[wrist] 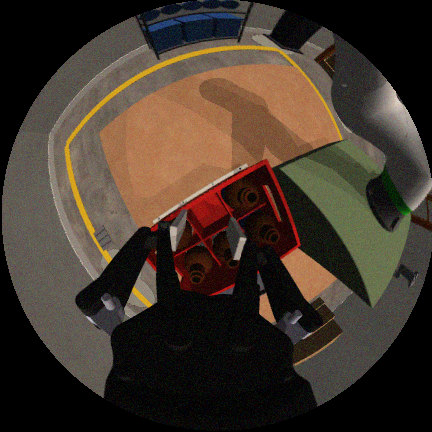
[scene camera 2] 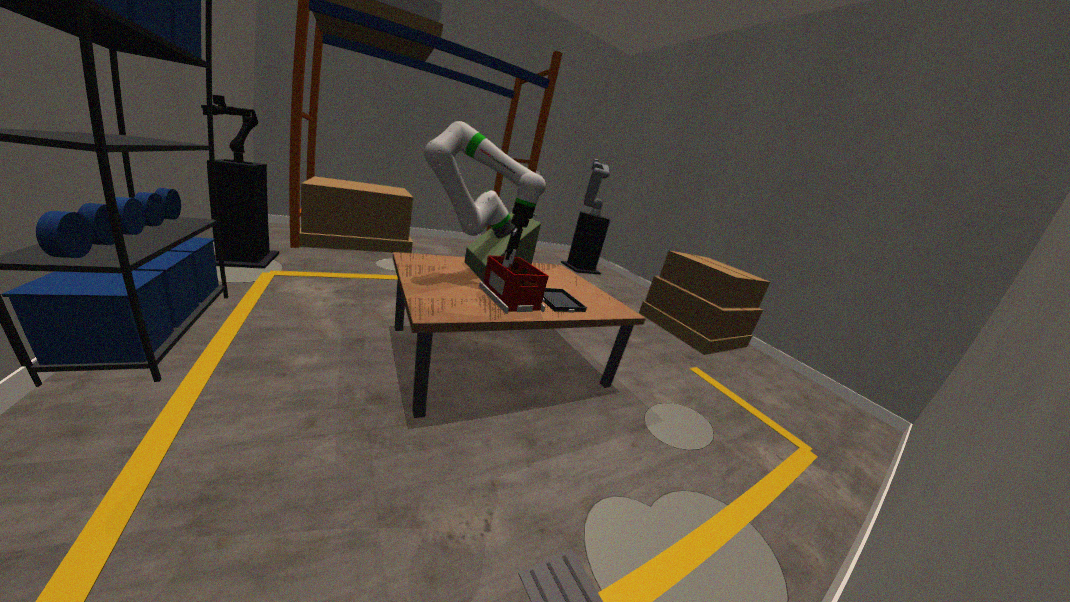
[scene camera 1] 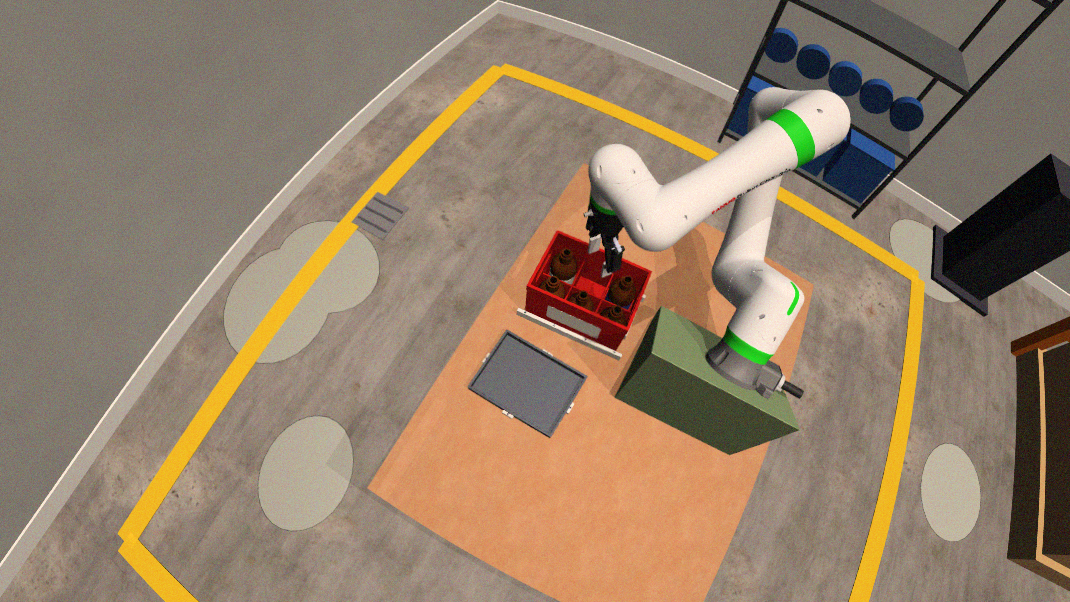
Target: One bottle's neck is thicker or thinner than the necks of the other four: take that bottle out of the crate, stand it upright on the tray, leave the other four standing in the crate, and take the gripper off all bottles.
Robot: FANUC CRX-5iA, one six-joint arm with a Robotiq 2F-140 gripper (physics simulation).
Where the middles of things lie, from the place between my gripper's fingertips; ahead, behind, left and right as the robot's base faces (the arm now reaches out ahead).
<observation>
My hand is 1 cm short of the grey tray (scene camera 1: 528, 383), 33 cm to the right of it and 16 cm above it.
</observation>
